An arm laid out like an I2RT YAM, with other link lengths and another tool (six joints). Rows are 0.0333 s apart.
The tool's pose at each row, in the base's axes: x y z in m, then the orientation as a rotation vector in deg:
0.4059, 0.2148, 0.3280, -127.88, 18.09, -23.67
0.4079, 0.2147, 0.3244, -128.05, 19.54, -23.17
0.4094, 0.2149, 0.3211, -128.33, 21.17, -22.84
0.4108, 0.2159, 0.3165, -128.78, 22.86, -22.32
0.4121, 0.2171, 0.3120, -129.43, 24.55, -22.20
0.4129, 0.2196, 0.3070, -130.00, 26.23, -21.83
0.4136, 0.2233, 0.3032, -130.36, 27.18, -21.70
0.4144, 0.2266, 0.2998, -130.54, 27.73, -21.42
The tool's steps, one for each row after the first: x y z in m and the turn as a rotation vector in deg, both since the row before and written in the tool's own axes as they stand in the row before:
0.0012, 0.0027, 0.0029, -0.48, 0.13, 1.13
0.0007, 0.0023, 0.0028, -0.64, 0.31, 1.17
0.0001, 0.0027, 0.0041, -0.83, 0.19, 1.23
0.0000, 0.0025, 0.0042, -1.03, 0.48, 1.04
-0.0010, 0.0020, 0.0052, -0.97, 0.30, 1.12
-0.0015, 0.0003, 0.0051, -0.59, 0.23, 0.59
-0.0012, 0.0002, 0.0047, -0.32, -0.02, 0.42

